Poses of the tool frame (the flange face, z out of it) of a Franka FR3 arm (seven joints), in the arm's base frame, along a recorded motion.
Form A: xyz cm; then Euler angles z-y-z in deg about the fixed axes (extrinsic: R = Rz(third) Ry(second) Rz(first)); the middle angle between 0 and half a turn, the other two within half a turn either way.
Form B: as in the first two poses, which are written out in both.
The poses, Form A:
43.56 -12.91 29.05 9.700 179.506 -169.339
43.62 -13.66 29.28 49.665 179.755 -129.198
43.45 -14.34 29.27 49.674 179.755 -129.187
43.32 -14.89 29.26 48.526 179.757 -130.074
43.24 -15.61 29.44 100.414 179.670 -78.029
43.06 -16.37 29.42 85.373 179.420 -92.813
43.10 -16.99 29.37 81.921 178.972 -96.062
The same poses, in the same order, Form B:
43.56 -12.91 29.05 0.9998 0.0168 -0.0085 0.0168 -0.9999 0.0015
43.62 -13.66 29.28 0.9998 0.0198 -0.0028 0.0198 -0.9998 0.0033
43.45 -14.34 29.27 0.9998 0.0199 -0.0028 0.0199 -0.9998 0.0033
43.32 -14.89 29.26 0.9997 0.0244 -0.0028 0.0244 -0.9997 0.0032
43.24 -15.61 29.44 0.9996 0.0272 0.0010 0.0272 -0.9996 0.0057
43.06 -16.37 29.42 0.9995 0.0317 -0.0008 0.0317 -0.9994 0.0101
43.10 -16.99 29.37 0.9994 0.0352 -0.0025 0.0352 -0.9992 0.0178

